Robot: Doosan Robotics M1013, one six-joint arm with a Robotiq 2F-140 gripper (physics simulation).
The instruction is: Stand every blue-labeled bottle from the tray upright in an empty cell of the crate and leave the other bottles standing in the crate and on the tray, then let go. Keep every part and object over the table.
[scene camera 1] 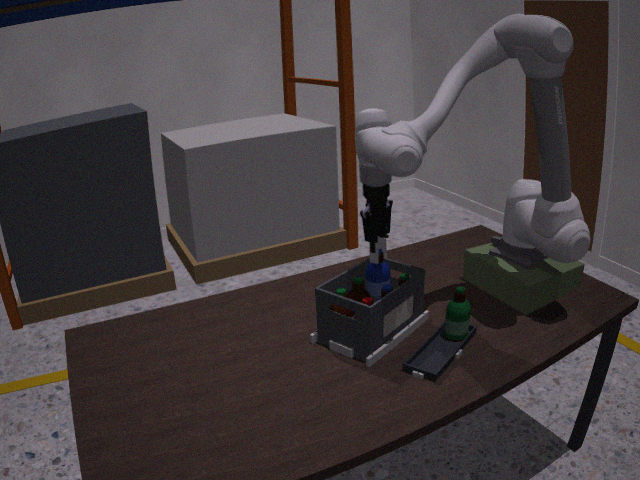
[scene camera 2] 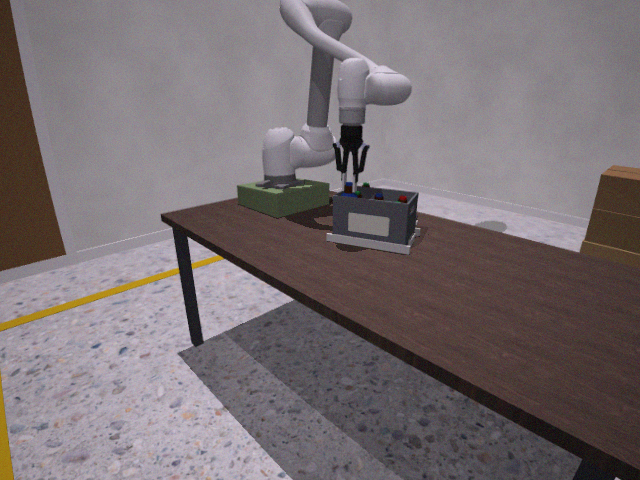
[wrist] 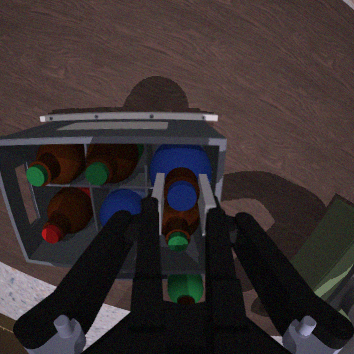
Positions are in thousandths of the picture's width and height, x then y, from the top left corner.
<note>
In view: the gripper (scene camera 1: 591,543), a green bottle (scene camera 1: 716,647), a red-capped bottle (wrist: 196,595), a blue bottle (scene camera 1: 590,574) and a blue bottle (wrist: 363,564).
The green bottle shows as well in the wrist view (wrist: 527,818). The gripper also shows in scene camera 2 (scene camera 2: 546,399) and in the wrist view (wrist: 510,524).
</note>
